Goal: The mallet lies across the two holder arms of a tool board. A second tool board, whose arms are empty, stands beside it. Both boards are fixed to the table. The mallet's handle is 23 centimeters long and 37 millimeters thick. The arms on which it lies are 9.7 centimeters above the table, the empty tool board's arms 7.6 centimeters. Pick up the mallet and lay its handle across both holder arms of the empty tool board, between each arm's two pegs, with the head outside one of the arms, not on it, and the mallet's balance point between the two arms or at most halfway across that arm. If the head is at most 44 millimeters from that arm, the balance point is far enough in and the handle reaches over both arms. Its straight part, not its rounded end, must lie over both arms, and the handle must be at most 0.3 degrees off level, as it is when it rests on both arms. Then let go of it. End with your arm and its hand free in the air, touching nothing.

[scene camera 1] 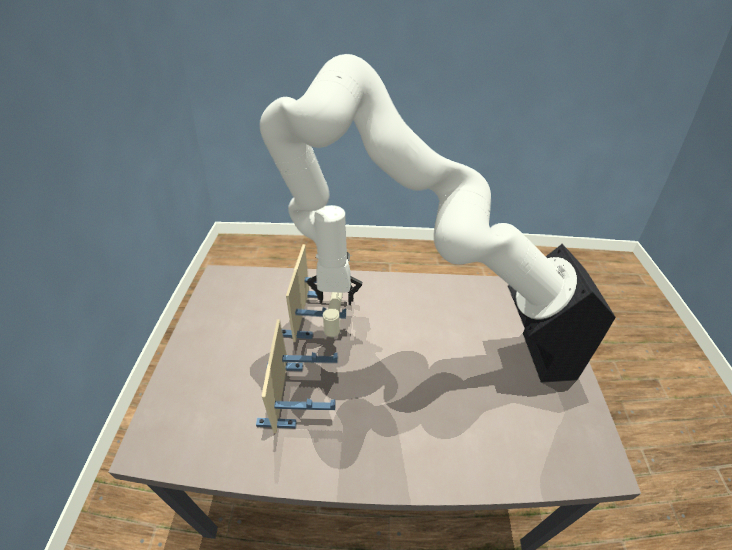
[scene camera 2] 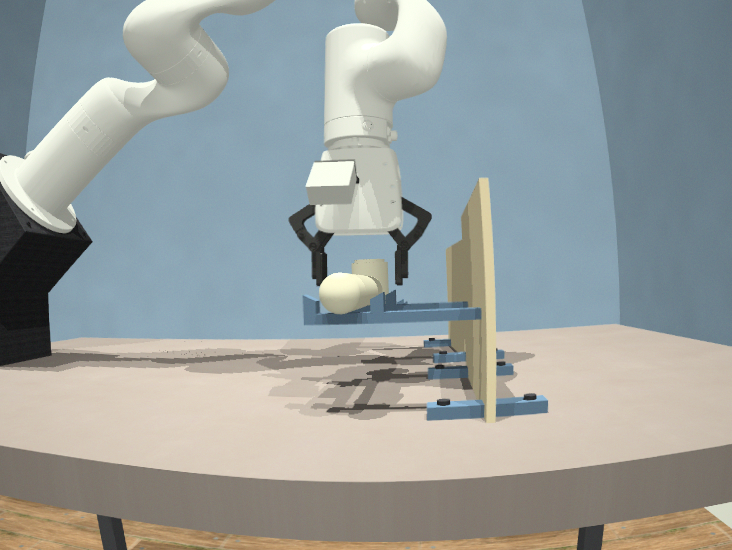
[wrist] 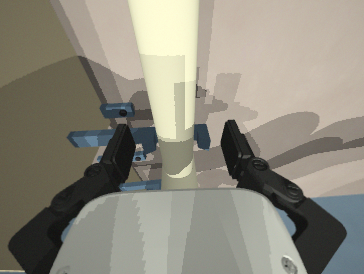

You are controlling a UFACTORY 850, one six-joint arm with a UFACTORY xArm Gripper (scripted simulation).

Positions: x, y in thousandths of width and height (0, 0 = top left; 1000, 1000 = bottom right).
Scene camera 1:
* my gripper: 458, 548
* tool board: 408, 530
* tool board: 379, 666
